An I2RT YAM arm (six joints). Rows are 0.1 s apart.
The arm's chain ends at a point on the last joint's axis. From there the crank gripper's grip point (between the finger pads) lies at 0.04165 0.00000 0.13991 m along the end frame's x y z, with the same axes.
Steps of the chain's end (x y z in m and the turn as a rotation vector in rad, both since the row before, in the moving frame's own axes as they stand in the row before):
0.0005 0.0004 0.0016 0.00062 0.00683 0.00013
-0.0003 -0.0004 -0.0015 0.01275 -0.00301 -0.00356
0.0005 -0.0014 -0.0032 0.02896 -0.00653 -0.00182
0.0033 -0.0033 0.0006 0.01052 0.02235 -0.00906
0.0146 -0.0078 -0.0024 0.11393 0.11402 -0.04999
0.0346 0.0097 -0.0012 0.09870 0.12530 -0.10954
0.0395 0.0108 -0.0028 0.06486 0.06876 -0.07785
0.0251 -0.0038 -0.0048 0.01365 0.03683 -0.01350
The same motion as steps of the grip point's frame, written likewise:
0.0015 0.0003 0.0013 0.00062 0.00683 0.00013
-0.0007 -0.0023 -0.0014 0.01275 -0.00301 -0.00356
-0.0004 -0.0055 -0.0030 0.02896 -0.00653 -0.00182
0.0064 -0.0052 -0.0004 0.01052 0.02235 -0.00906
0.0298 -0.0259 -0.0091 0.11393 0.11402 -0.04999
0.0507 -0.0093 -0.0084 0.09870 0.12530 -0.10954
0.0485 -0.0018 -0.0064 0.06486 0.06876 -0.07785
0.0302 -0.0063 -0.0064 0.01365 0.03683 -0.01350

